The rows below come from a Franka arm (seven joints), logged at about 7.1 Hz.
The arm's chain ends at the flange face. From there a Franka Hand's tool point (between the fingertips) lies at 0.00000 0.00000 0.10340 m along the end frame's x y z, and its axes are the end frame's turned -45 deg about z.
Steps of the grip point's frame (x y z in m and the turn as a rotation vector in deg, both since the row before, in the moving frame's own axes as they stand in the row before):
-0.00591 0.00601 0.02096 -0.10 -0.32 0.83
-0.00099 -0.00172 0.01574 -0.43 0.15 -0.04
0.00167 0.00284 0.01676 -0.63 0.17 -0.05
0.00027 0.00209 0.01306 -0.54 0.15 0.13
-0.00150 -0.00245 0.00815 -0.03 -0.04 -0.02
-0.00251 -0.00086 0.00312 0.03 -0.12 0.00
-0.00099 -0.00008 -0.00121 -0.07 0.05 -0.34
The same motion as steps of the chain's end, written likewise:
0.00036 0.00789 0.02096 -0.30 -0.16 0.83
-0.00266 -0.00087 0.01574 -0.20 0.41 -0.04
0.00217 0.00024 0.01677 -0.33 0.57 -0.05
0.00079 0.00079 0.01306 -0.28 0.49 0.13
-0.00278 -0.00076 0.00815 -0.05 -0.01 -0.02
-0.00219 0.00105 0.00312 -0.06 -0.11 0.00
-0.00091 0.00062 -0.00121 -0.01 0.08 -0.34

